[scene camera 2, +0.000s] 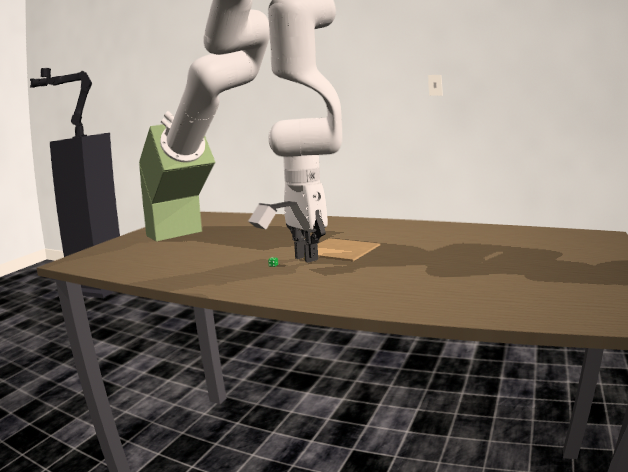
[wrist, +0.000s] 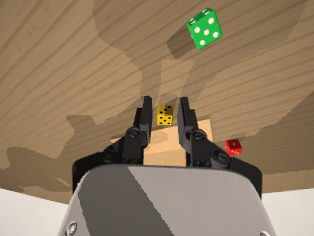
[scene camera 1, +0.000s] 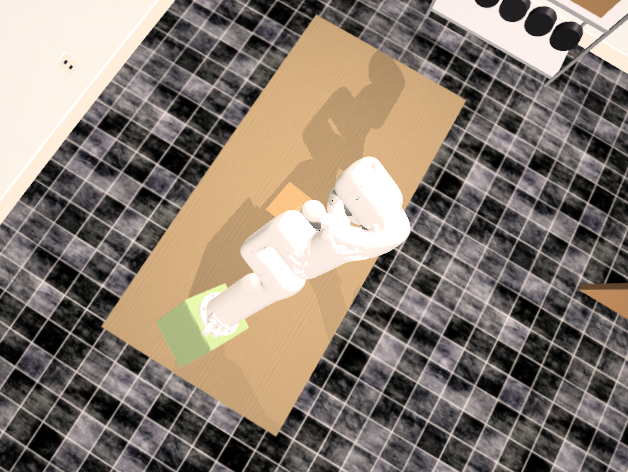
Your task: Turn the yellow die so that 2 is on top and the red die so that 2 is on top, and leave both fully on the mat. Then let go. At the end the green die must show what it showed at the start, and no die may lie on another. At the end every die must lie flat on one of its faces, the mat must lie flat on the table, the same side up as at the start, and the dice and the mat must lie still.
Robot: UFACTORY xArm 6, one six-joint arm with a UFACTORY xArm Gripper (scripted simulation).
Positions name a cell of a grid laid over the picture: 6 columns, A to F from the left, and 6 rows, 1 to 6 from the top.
In view: the gripper (scene camera 2: C4), a tan mat (scene camera 2: D4) and a green die (wrist: D1).
The tan mat shows as well in the wrist view (wrist: D4) and in scene camera 1 (scene camera 1: C3). The gripper also shows in the wrist view (wrist: D3).
